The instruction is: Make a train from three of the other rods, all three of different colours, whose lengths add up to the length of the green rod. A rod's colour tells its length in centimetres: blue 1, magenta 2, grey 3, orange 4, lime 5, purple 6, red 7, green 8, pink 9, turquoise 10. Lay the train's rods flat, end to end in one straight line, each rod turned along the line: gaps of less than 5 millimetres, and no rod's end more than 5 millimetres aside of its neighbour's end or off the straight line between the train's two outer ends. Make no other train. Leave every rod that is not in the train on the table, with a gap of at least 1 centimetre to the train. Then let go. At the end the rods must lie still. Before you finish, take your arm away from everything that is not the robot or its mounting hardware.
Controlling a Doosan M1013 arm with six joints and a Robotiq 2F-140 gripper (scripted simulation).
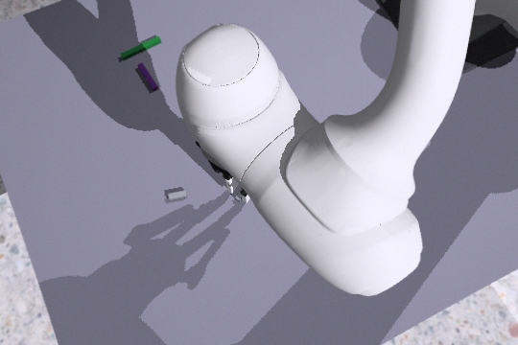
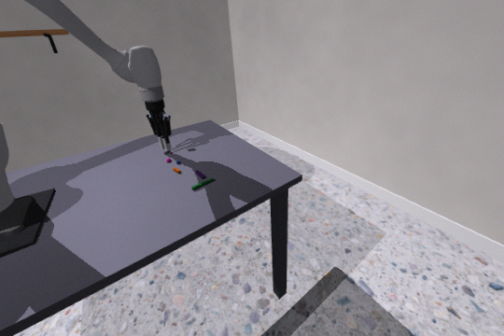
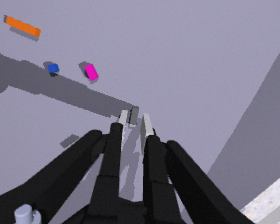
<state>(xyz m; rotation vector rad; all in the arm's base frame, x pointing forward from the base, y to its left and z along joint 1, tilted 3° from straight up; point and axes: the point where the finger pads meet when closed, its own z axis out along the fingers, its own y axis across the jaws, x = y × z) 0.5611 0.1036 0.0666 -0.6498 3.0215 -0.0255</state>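
My gripper is now 140 mm to the left of the blue rod and 50 mm above it. From my hand the other things lie so: magenta rod (90 mm to the right, 50 mm below, 20 mm behind); orange rod (190 mm to the right, 50 mm below, 20 mm behind); purple rod (290 mm to the right, 50 mm below, 30 mm ahead).
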